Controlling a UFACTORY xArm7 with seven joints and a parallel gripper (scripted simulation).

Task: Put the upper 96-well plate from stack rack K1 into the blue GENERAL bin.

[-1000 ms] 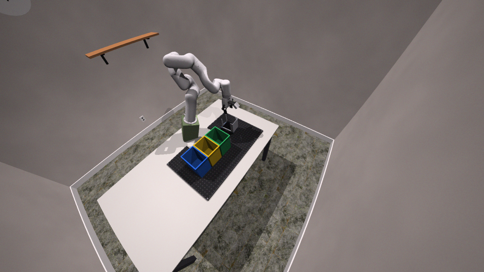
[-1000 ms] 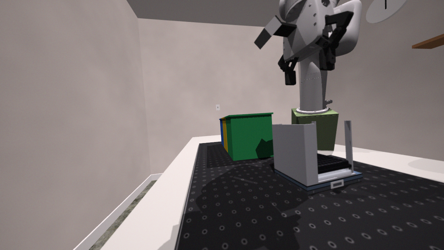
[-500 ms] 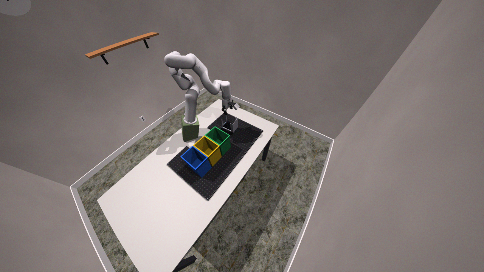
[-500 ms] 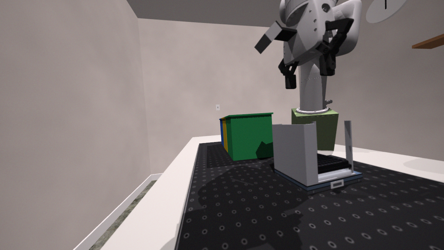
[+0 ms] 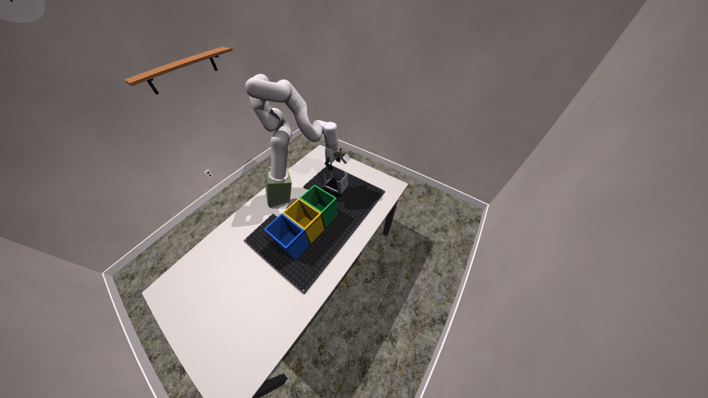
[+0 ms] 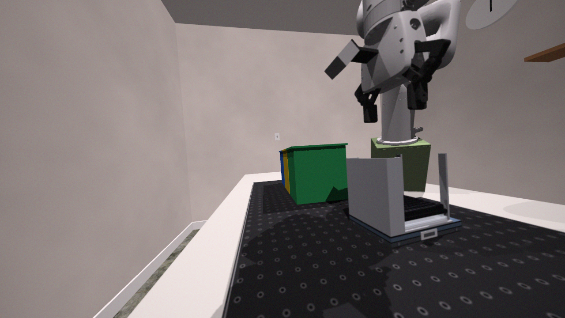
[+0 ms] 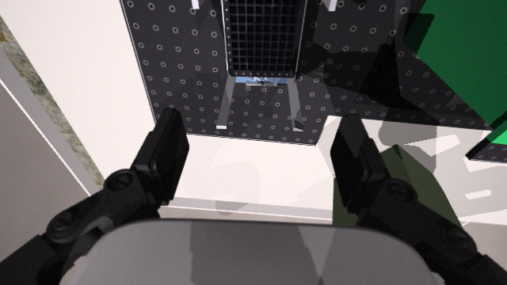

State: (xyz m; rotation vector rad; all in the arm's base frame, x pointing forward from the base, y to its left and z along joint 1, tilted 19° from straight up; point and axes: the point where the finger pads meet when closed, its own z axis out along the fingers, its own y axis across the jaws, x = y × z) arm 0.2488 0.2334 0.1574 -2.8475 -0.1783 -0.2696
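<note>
Right now the black 96-well plate is 18 cm below my hand. Round my hand: white plate: 20 cm below; thin rack post: 7 cm behind, 3 cm to the left, 14 cm below; grey rack wall: 7 cm ahead, 1 cm to the left, 14 cm below.
</note>
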